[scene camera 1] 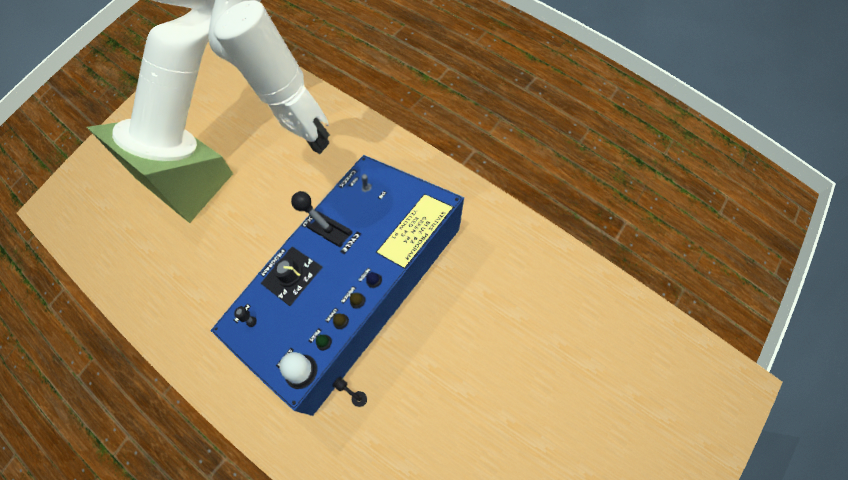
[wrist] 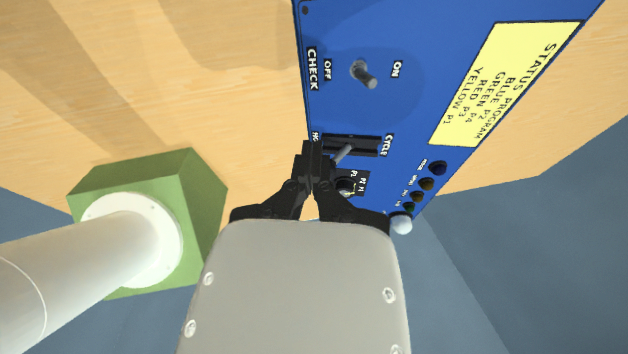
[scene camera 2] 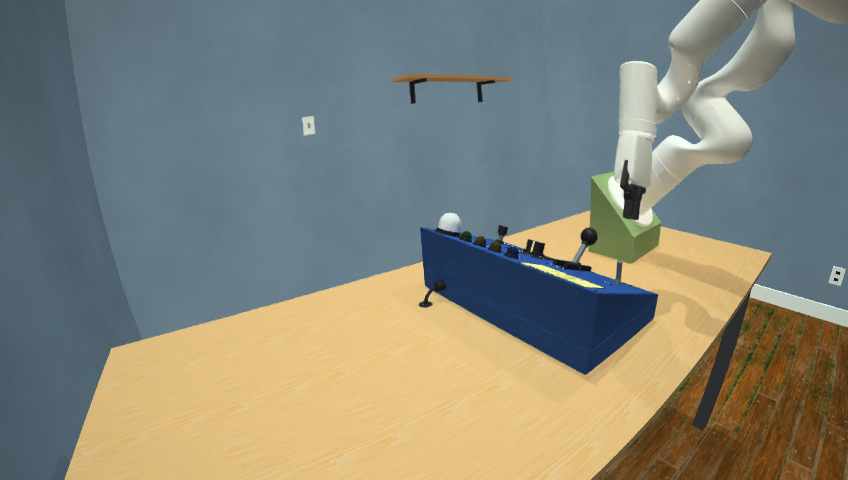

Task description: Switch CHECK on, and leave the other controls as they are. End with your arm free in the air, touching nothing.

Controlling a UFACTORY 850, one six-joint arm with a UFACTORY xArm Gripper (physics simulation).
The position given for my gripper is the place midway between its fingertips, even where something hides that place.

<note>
In view: my gripper [scene camera 2: 630, 219] and a blue console [scene camera 1: 303, 339].
My gripper shows as well in scene camera 1 [scene camera 1: 322, 147] and in the wrist view [wrist: 314, 151]. The blue console also shows in the wrist view [wrist: 444, 82] and in scene camera 2 [scene camera 2: 579, 317].
</note>
